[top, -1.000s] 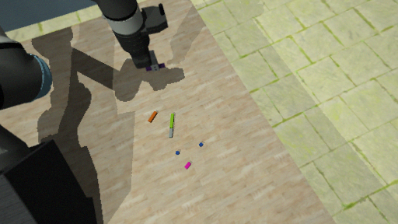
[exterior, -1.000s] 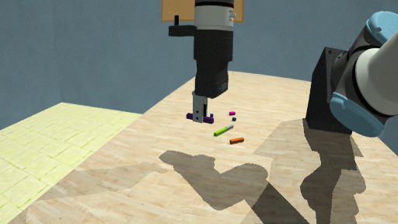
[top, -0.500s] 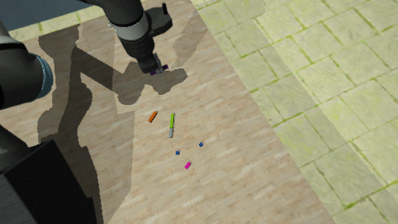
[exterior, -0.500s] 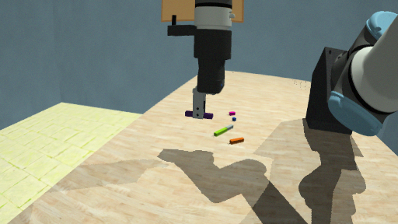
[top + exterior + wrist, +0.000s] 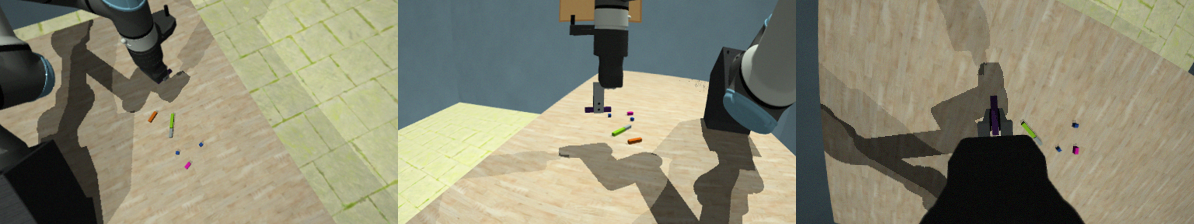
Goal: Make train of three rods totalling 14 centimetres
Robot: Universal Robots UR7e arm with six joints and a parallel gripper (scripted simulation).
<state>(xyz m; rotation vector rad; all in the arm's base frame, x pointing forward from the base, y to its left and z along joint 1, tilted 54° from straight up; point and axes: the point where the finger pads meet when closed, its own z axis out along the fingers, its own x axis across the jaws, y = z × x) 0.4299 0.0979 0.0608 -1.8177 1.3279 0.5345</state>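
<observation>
My gripper is now 4 cm past the lime rod, 11 cm to the left of it and 12 cm above it. From my hand the other things lie so: orange rod (9 cm behind, 6 cm to the right, 12 cm below); grey rod (6 cm behind, 14 cm to the right, 12 cm below); purple rod (1 cm below).
</observation>
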